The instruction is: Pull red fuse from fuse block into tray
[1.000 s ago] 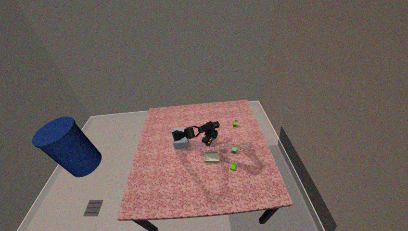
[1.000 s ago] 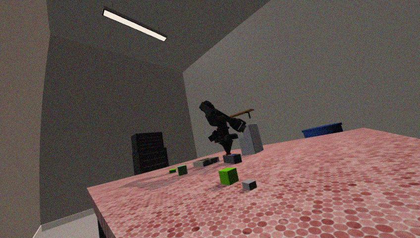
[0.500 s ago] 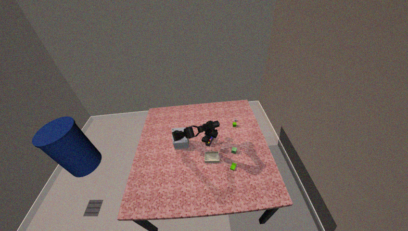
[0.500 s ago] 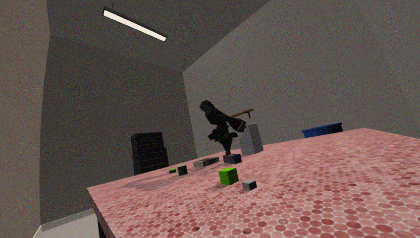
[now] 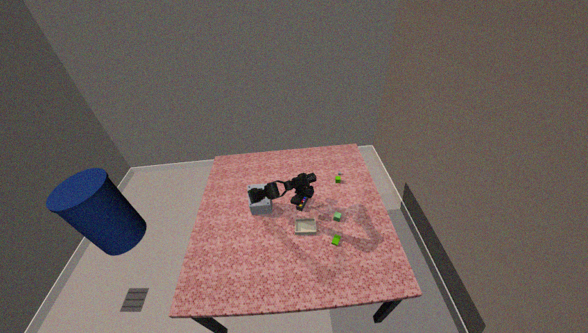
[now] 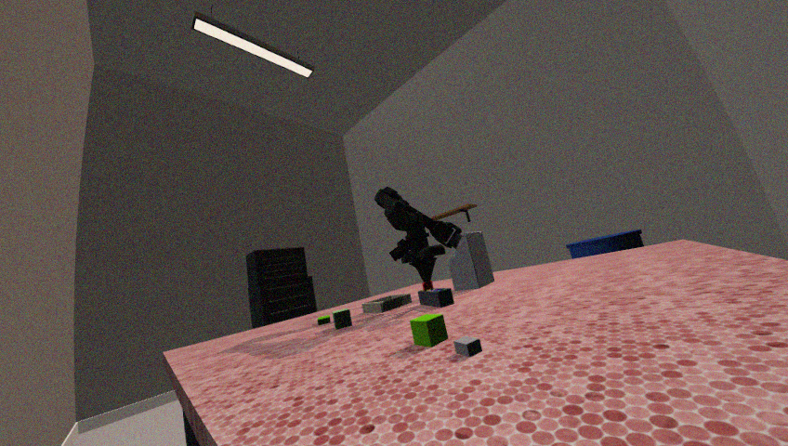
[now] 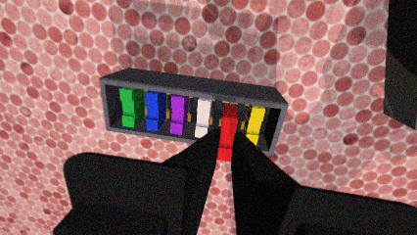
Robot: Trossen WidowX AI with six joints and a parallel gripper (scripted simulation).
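The white fuse lies 1 cm ahead of my gripper tip, 2 cm to the left of it and 3 cm below it. From my gripper tip the other things lie so: yellow fuse (1 cm behind, 2 cm to the right, 3 cm below); red fuse (1 cm below); tray (2 cm ahead, 17 cm to the right, 6 cm below).
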